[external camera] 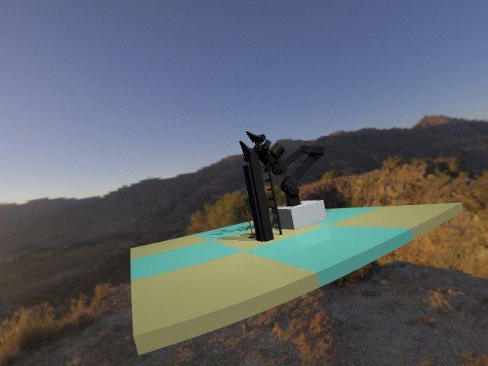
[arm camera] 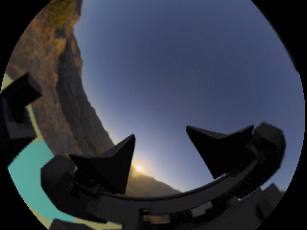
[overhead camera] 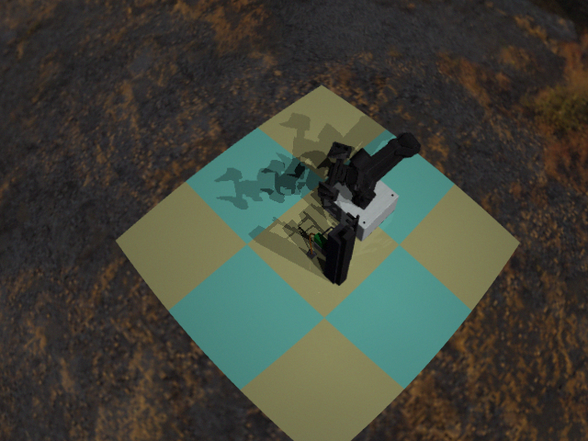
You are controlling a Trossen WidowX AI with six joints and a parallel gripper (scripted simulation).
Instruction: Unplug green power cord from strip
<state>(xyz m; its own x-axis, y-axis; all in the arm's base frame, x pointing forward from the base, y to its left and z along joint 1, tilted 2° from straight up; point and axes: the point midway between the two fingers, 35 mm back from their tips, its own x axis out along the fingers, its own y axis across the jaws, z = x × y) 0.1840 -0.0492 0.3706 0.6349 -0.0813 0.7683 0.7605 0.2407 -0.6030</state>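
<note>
Now: the green plug 32 cm below my gripper tip, 6 cm to the left of it and 6 cm ahead of it.
</note>
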